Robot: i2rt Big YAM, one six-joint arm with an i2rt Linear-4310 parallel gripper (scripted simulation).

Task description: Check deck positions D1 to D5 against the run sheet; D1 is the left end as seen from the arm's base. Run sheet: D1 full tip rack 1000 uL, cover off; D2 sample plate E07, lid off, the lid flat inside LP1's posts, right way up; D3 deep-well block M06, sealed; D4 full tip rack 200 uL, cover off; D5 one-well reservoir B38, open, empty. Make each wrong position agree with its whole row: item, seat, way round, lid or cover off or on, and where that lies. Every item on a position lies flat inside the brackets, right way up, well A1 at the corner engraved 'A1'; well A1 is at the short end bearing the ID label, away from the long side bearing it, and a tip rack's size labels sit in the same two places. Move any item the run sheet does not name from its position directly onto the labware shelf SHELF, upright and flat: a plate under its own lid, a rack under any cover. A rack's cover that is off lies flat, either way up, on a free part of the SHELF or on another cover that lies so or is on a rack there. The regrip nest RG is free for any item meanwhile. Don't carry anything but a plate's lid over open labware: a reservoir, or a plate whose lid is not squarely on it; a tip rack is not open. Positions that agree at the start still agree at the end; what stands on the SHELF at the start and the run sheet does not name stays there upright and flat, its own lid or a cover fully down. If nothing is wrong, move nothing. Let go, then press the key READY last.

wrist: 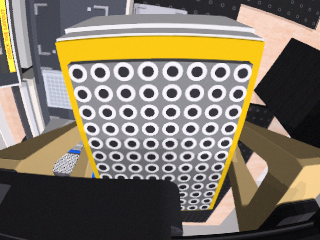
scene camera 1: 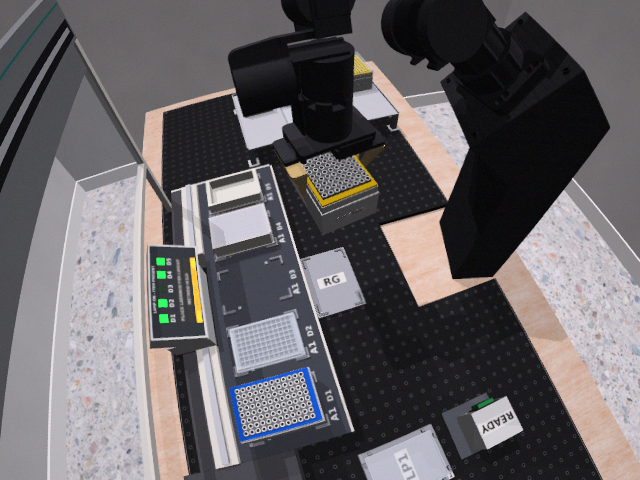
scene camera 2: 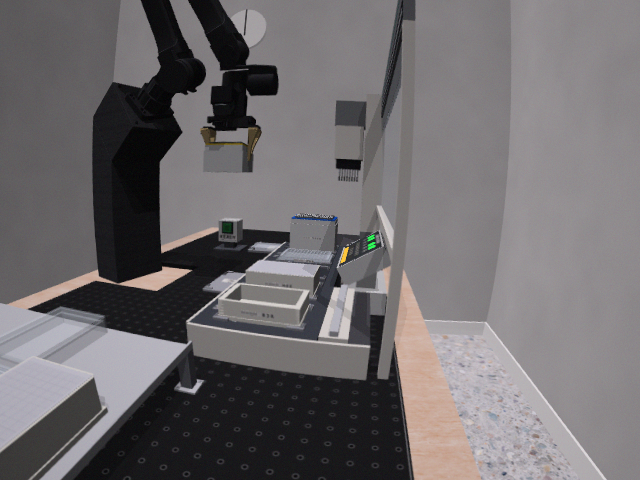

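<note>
My gripper [scene camera 1: 330, 182], [wrist: 160, 120], [scene camera 2: 230, 161]. Yellow-rimmed tip rack [scene camera 1: 339, 192], [wrist: 154, 96], [scene camera 2: 218, 156]. White reservoir [scene camera 2: 237, 304], out of frame in the wrist view.
</note>
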